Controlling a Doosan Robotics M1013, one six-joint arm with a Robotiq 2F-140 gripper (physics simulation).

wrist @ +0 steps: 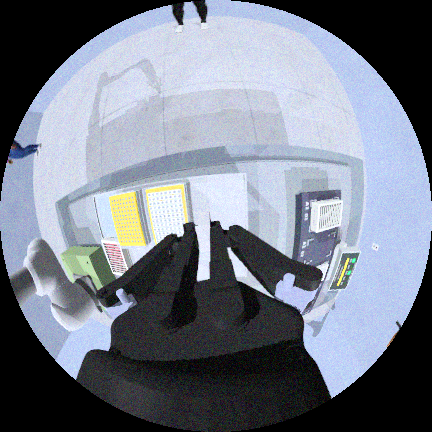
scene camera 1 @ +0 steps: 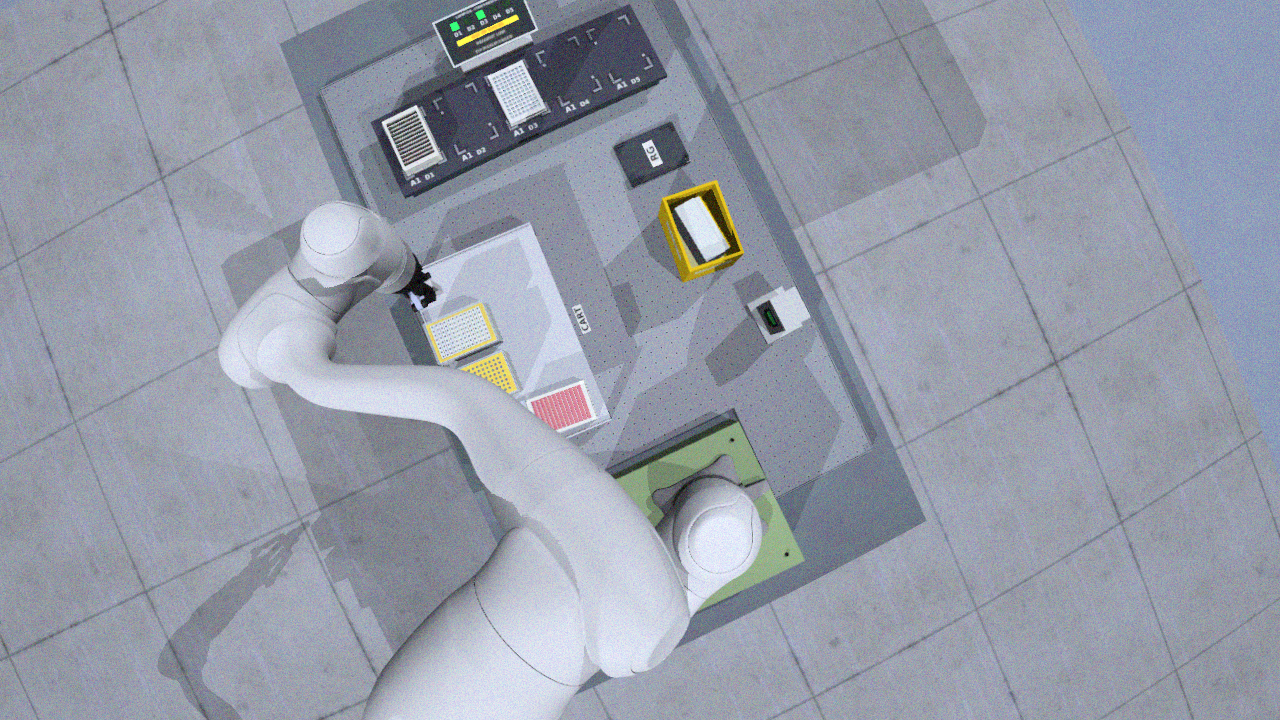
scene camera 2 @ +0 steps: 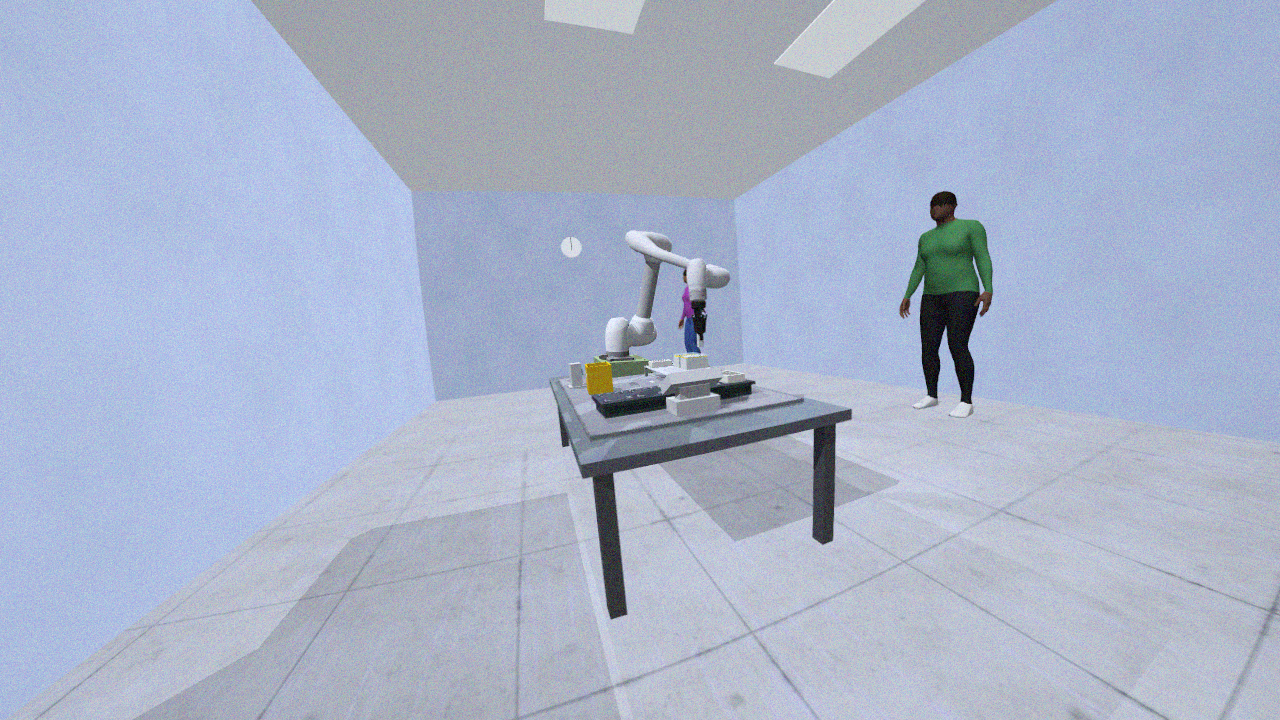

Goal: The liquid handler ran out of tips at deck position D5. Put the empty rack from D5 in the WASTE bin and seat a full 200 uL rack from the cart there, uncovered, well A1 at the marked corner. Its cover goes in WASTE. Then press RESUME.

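Frame: origin at the arm's base, x left, y down, z back, level; centimetres.
Seen in the pictures: gripper, fingertip midpoint: point(wrist: 205, 219) point(scene camera 1: 435, 292) point(scene camera 2: 700, 346); arm's base, origin of the base link: point(wrist: 88, 289) point(scene camera 2: 617, 358).
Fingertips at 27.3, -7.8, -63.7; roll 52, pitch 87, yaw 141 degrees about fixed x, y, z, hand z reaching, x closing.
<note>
Offsets run from my fingertips to a thing's top centre, as dx, dy, dz. "spot": to the spot under its first point. Level surfaces: height alone.
My gripper point(scene camera 1: 423, 294) point(scene camera 2: 701, 339) point(wrist: 205, 219) is shut and empty, above the cart's outer edge. On the cart @[-6.1, +11.1, +14.1] point(scene camera 1: 547, 277) point(wrist: 230, 192), a yellow-edged rack with a pale dotted top @[+0.1, +4.7, +8.1] point(scene camera 1: 461, 332) point(wrist: 167, 210) is beside a yellow rack @[+1.1, +4.7, +18.9] point(scene camera 1: 491, 372) point(wrist: 127, 218). A red-striped rack @[-10.3, +8.6, +31.1] point(scene camera 1: 562, 406) point(wrist: 115, 256) is also there. Whether any rack is covered I cannot tell. Deck position D5 point(scene camera 1: 630, 64) holds no rack. The yellow bin @[-52.9, +4.2, +11.7] point(scene camera 1: 713, 267) point(scene camera 2: 598, 378) holds a white box-like piece. A pale box with a green button @[spot: -57.2, +8.2, +34.4] point(scene camera 1: 770, 317) stands near it; its label is unreadable.
The dark deck @[dy +12.2] point(scene camera 1: 456, 125) carries a striped rack @[-8.0, +9.0, -35.1] point(scene camera 1: 411, 140) point(wrist: 327, 215) at D1 and a white rack @[-32.7, +10.7, -34.3] point(scene camera 1: 516, 93) at D3. A status screen @[spot: -32.4, +6.1, -47.2] point(scene camera 1: 485, 33) point(wrist: 345, 270) stands behind it. The RG block @[-53.7, +16.3, -10.2] point(scene camera 1: 635, 167) lies between deck and bin. The arm spans the cart's near corner.
</note>
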